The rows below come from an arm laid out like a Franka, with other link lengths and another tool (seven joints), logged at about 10 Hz.
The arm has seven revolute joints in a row. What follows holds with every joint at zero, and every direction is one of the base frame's.
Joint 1 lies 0.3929 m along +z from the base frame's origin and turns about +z.
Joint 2 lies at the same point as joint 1 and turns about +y.
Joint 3 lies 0.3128 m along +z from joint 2 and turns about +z.
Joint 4 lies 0.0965 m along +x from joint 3 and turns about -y.
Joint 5 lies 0.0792 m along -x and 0.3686 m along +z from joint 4 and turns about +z.
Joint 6 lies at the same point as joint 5 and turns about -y.
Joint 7 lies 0.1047 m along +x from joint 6 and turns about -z.
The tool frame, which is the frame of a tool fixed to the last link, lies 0.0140 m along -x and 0.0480 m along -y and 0.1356 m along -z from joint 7; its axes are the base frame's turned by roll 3.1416, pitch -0.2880 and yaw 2.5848 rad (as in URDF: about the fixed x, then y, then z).
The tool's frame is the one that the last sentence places.
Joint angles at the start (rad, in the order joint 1, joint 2, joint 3, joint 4, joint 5, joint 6, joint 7): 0.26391, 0.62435, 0.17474, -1.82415, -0.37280, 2.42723, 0.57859
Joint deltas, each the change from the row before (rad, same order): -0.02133, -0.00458, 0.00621, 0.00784, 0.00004, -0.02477, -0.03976; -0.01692, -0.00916, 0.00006, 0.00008, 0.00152, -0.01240, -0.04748; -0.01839, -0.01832, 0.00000, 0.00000, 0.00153, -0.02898, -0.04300; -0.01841, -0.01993, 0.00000, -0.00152, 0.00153, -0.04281, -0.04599; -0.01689, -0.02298, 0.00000, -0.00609, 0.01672, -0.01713, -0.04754
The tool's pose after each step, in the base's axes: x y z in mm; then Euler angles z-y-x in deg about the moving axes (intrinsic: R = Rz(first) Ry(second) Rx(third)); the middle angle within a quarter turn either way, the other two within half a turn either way. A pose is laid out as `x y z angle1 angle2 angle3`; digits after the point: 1 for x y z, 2 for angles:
599.5 213.9 235.2 154.39 -10.11 -174.69
605.4 202.7 240.4 155.85 -10.32 -174.12
610.7 189.2 250.3 156.74 -10.59 -173.07
613.8 174.4 259.7 157.52 -11.36 -171.33
617.1 162.8 270.4 158.41 -11.94 -171.22

